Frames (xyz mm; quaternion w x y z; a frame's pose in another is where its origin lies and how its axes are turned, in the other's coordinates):
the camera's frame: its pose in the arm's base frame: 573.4 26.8 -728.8 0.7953 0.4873 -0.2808 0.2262
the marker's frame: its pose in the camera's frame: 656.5 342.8 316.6 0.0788 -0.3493 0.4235 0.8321
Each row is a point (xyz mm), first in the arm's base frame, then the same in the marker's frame.
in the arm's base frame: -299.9 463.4 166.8
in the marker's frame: 455.0 -447.8 1011.7
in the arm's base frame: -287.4 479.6 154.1
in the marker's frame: 469.2 -457.3 994.7
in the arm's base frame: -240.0 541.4 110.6
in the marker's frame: 519.5 -495.5 931.7
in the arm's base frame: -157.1 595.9 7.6
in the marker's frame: 605.8 -502.6 817.9
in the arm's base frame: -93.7 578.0 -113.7
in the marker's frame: 680.8 -435.7 723.2
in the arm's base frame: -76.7 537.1 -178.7
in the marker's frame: 711.9 -371.0 691.2
